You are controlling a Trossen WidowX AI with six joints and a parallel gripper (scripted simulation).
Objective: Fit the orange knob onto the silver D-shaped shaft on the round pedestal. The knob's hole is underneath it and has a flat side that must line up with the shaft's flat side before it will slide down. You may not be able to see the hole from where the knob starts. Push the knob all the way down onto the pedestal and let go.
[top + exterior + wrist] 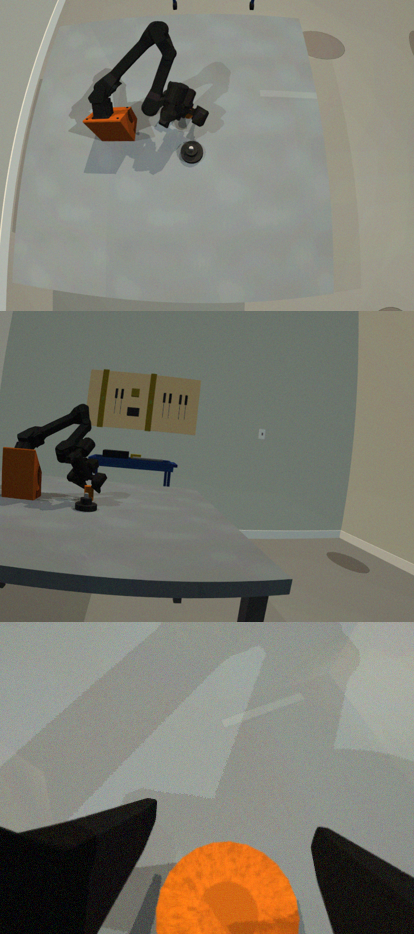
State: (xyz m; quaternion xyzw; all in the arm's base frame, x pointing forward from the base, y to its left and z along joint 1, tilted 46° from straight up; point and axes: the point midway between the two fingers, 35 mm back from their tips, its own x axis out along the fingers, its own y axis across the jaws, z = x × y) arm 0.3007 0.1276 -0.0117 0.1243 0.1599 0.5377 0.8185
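My gripper tip is 3 cm to the left of the orange knob, 2 cm past it and 1 cm below it. The rest, counted from my gripper tip: round pedestal (19 cm to the right).
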